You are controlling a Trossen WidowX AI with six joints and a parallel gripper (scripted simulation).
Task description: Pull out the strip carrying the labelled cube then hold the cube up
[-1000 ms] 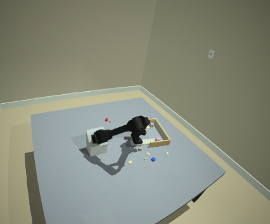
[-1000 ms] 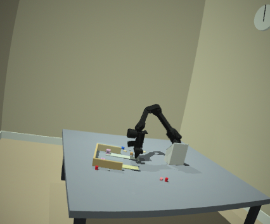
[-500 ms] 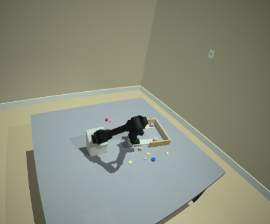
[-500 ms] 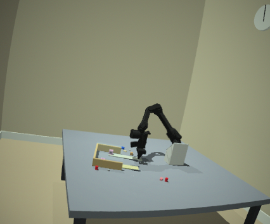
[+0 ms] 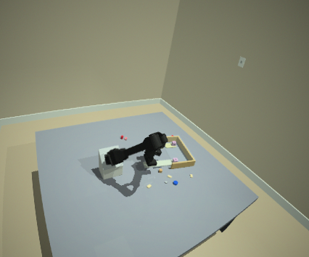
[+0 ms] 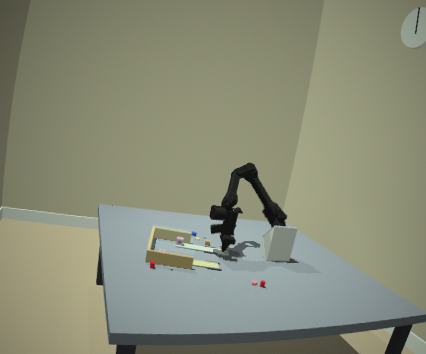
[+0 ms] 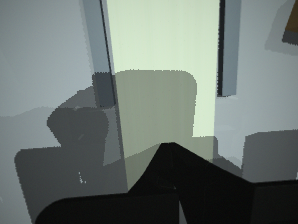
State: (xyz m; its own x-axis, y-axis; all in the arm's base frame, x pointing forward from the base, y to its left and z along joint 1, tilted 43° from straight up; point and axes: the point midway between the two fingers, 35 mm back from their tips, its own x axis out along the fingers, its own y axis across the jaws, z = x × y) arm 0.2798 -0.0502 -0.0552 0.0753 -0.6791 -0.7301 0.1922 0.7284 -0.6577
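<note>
Right now my gripper tip is 100 mm short of the pale green strip and 20 mm to the left of it. Also, from my gripper tip: blue piece 100 mm ahead, 220 mm to the right.
</note>
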